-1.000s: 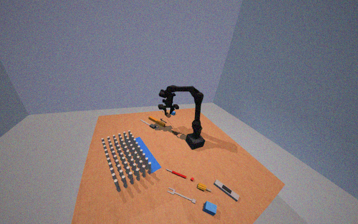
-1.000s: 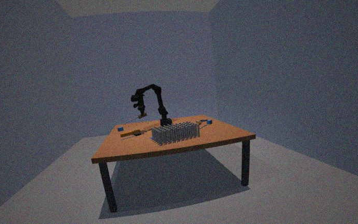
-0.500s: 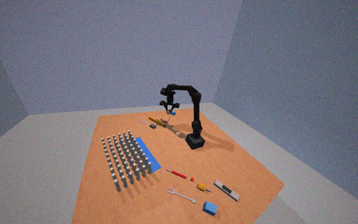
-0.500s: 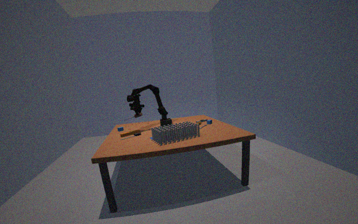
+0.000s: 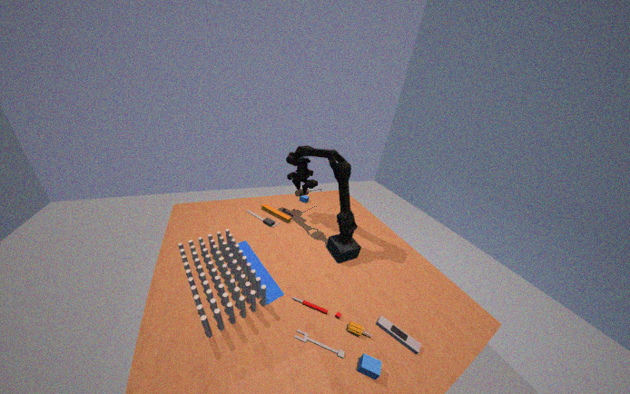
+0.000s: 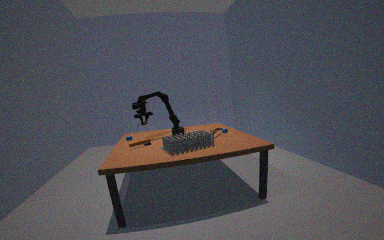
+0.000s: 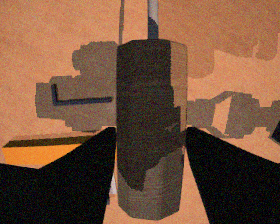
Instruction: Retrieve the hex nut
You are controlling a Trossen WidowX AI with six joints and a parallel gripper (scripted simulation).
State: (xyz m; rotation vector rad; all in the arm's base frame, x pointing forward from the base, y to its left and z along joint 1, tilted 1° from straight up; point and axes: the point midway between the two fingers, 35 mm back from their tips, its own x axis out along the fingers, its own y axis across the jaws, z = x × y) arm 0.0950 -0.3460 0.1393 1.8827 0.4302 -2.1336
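Now: gripper tip 100 mm past the wooden-handled tool, 40 mm to the left of it and 20 mm above it. The rest, counted from my gripper tip: blue taped strip: 360 mm ahead, 290 mm to the left, 180 mm below; orange bar: 170 mm below, 130 mm ahead, 70 mm to the right; black L-key: 180 mm below, 90 mm to the right, 50 mm ahead.
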